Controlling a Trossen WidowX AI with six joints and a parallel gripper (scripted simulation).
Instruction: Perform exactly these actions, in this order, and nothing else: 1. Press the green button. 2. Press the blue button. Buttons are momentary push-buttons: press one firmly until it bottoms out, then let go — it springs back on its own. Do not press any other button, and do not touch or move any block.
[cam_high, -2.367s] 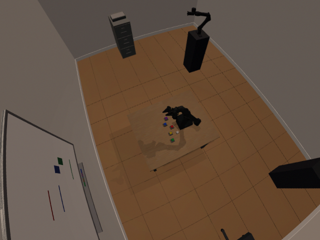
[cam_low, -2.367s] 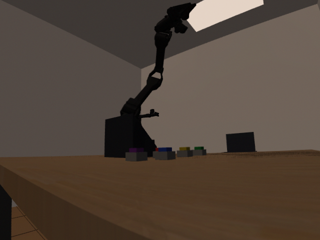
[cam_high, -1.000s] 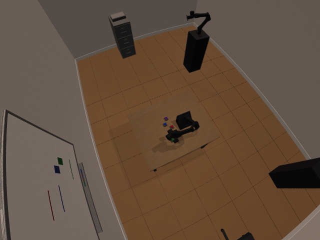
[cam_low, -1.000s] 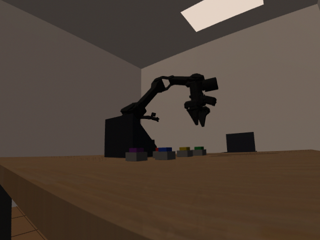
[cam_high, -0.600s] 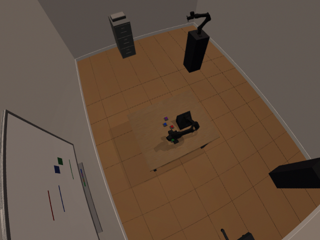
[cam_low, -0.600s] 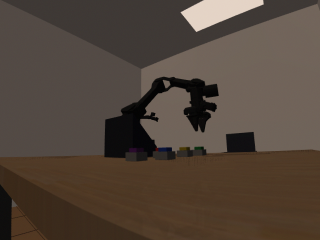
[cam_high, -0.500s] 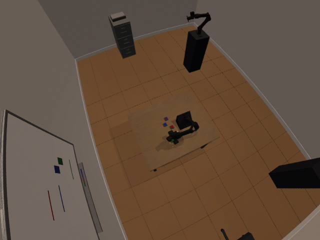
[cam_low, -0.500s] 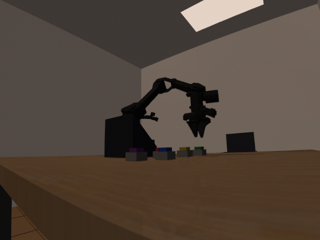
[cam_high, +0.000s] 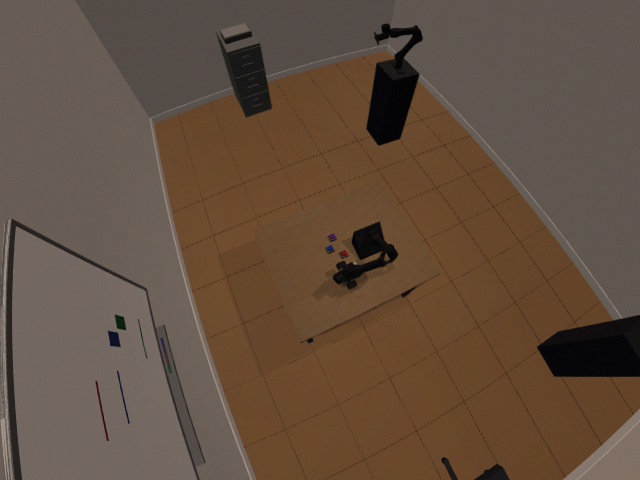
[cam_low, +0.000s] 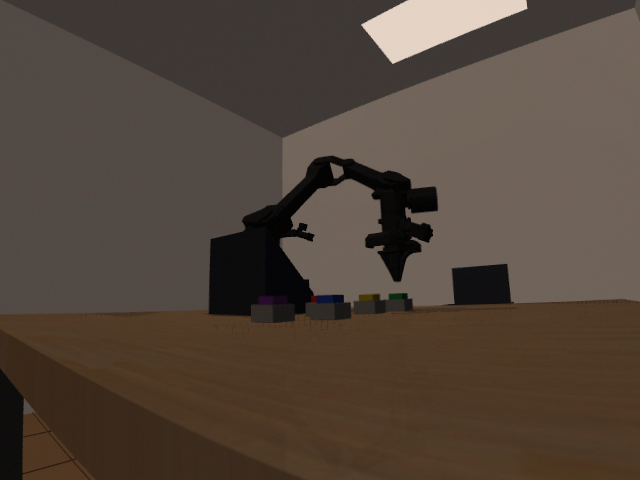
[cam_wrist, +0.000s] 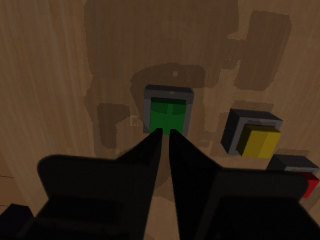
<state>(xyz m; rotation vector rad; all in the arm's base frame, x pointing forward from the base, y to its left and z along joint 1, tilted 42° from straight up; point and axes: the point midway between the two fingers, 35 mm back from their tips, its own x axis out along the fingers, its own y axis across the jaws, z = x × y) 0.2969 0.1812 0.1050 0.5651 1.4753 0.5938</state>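
Right now the green button is 40 mm below my gripper tip. The rest, counted from my gripper tip: red button (80 mm behind, 180 mm to the right, 30 mm below); then yellow button (20 mm behind, 100 mm to the right, 30 mm below); then small white block (110 mm behind, 80 mm to the right, 60 mm below).
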